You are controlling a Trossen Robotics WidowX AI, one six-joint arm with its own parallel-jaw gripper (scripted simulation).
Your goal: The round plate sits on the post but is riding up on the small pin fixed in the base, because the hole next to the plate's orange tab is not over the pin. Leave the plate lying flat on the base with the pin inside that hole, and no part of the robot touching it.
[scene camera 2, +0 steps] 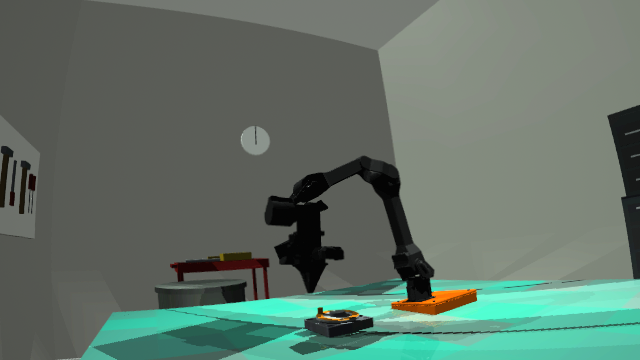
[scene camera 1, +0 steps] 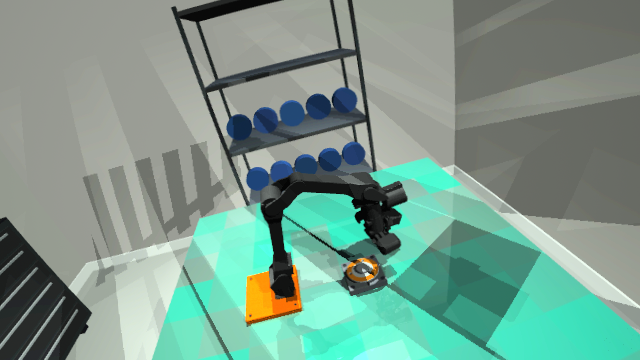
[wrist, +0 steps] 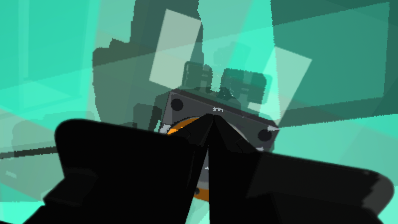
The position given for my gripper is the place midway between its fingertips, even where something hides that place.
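Note:
A base (scene camera 1: pixel 355 288) is visible, and the wrist view (wrist: pixel 261 133) has the base too. My gripper (scene camera 2: pixel 310 293), shut and holding nothing, also appears in scene camera 1 (scene camera 1: pixel 380 246) and in the wrist view (wrist: pixel 212 121).

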